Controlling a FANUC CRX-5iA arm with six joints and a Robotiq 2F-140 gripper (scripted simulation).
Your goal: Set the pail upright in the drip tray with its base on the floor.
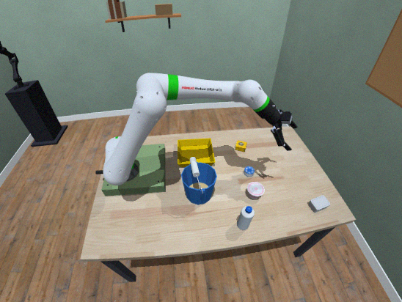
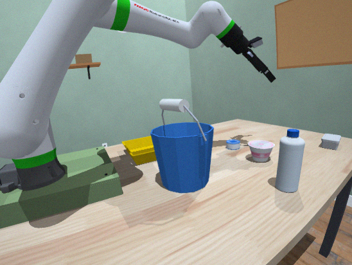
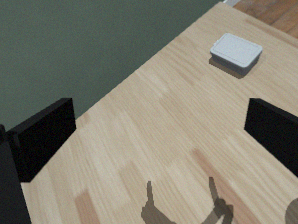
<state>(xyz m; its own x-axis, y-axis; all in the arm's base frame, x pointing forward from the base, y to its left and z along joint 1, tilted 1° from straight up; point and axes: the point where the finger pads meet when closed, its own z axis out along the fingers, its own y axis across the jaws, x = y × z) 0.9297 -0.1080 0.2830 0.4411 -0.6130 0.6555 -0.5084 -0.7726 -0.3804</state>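
Right now the blue pail is 510 mm behind my hand, 190 mm below it and 60 mm to the right of it. The rest, counted from my hand: white bottle: 300 mm behind, 280 mm to the right, 250 mm below; yellow drip tray: 490 mm behind, 320 mm below, 260 mm to the left; grey box: 310 mm below, 250 mm to the right, 190 mm ahead.
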